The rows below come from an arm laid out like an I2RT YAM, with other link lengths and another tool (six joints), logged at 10 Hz.
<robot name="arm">
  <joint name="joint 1" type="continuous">
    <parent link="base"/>
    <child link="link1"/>
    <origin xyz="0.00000 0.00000 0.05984" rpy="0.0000 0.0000 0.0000"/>
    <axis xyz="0 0 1"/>
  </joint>
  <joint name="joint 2" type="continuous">
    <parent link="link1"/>
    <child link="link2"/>
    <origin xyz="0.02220 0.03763 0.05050" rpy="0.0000 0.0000 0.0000"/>
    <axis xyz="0 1 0"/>
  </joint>
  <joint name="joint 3" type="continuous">
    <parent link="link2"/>
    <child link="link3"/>
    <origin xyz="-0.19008 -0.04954 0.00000" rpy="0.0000 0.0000 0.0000"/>
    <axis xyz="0 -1 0"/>
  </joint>
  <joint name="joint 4" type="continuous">
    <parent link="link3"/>
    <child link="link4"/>
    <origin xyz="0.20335 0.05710 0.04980" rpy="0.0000 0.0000 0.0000"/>
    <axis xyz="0 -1 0"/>
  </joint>
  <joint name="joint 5" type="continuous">
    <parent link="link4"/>
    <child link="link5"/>
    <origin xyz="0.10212 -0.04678 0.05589" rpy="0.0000 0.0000 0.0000"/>
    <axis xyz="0 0 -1"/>
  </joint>
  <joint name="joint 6" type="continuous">
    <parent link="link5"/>
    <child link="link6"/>
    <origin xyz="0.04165 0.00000 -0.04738" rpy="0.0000 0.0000 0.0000"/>
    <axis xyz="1 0 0"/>
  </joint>
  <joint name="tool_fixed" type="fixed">
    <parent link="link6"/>
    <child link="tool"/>
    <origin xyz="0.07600 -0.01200 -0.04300" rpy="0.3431 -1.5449 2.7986"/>
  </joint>
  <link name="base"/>
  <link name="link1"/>
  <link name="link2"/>
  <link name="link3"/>
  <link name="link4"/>
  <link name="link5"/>
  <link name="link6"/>
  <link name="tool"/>
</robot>
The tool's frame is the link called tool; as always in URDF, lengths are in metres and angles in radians. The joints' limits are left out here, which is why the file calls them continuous.
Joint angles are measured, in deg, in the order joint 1, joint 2, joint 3, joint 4, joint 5, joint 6. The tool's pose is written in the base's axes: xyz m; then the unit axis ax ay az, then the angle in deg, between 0 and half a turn. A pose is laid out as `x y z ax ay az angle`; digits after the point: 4 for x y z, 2 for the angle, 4 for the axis.
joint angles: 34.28, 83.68, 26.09, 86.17, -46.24, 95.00
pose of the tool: 0.1718 0.2548 0.2272 -0.9568 -0.0778 -0.2801 73.68
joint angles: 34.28, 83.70, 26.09, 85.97, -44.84, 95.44
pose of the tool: 0.1746 0.2552 0.2282 -0.9567 -0.0565 -0.2857 73.46
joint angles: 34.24, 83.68, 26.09, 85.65, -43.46, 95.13
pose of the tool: 0.1780 0.2556 0.2286 -0.9535 -0.0404 -0.2988 73.53
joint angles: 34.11, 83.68, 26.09, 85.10, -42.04, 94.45
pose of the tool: 0.1822 0.2560 0.2282 -0.9489 -0.0242 -0.3147 73.89
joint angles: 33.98, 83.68, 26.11, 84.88, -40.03, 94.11
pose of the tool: 0.1872 0.2559 0.2293 -0.9422 -0.0014 -0.3349 73.99
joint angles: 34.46, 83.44, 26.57, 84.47, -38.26, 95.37
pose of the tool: 0.1886 0.2577 0.2341 -0.9422 0.0231 -0.3342 73.18
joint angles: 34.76, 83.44, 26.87, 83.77, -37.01, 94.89
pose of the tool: 0.1910 0.2595 0.2347 -0.9387 0.0341 -0.3431 73.39
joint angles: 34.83, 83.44, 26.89, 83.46, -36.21, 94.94
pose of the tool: 0.1927 0.2599 0.2346 -0.9372 0.0454 -0.3459 73.49
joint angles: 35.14, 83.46, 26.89, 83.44, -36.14, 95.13
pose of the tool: 0.1914 0.2610 0.2347 -0.9390 0.0456 -0.3410 73.34
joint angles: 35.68, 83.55, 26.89, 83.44, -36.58, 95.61
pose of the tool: 0.1880 0.2628 0.2342 -0.9445 0.0409 -0.3258 73.08
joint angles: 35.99, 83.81, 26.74, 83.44, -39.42, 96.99
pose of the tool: 0.1806 0.2637 0.2306 -0.9598 0.0206 -0.2799 73.03
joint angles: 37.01, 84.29, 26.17, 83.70, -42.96, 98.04
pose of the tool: 0.1683 0.2658 0.2237 -0.9755 -0.0131 -0.2196 73.40
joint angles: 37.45, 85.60, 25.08, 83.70, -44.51, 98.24
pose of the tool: 0.1638 0.2671 0.2109 -0.9837 -0.0128 -0.1792 74.90
